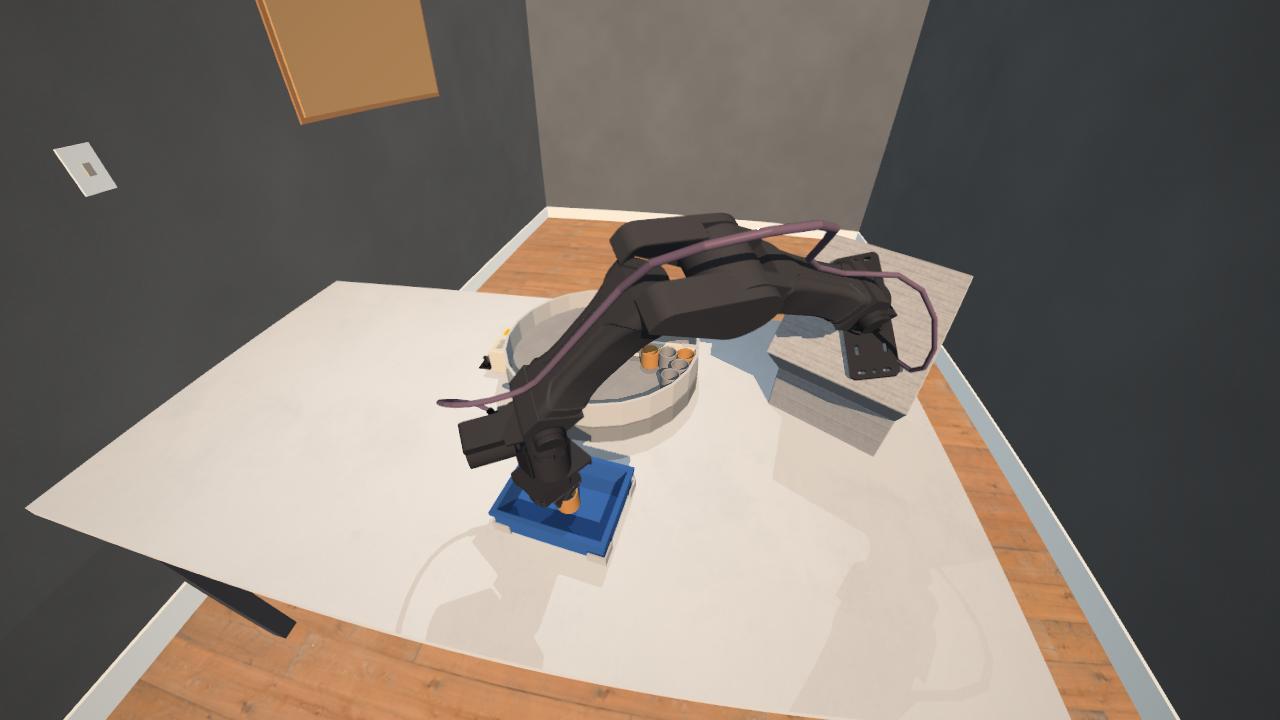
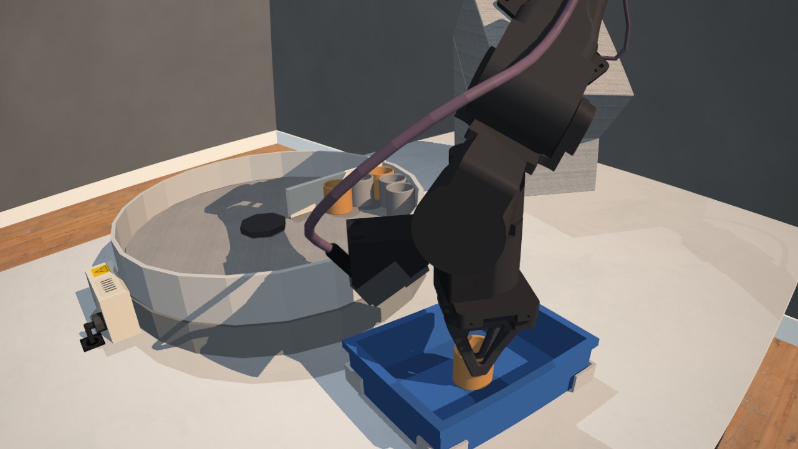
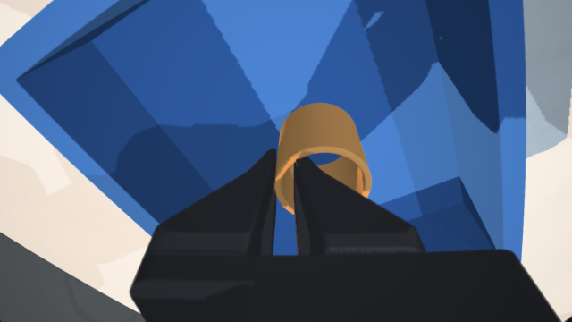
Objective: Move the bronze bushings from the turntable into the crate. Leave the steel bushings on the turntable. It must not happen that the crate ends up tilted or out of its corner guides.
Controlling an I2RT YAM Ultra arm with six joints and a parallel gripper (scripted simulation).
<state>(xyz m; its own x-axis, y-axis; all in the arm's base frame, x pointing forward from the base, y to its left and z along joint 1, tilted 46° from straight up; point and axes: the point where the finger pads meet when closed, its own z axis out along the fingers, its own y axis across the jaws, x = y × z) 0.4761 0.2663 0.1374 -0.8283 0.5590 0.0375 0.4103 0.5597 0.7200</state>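
My gripper is now 10 mm past the blue crate, 10 mm to the left of it and 10 mm above it. Round my hand: round turntable: 60 mm ahead, 360 mm to the right, 20 mm above.
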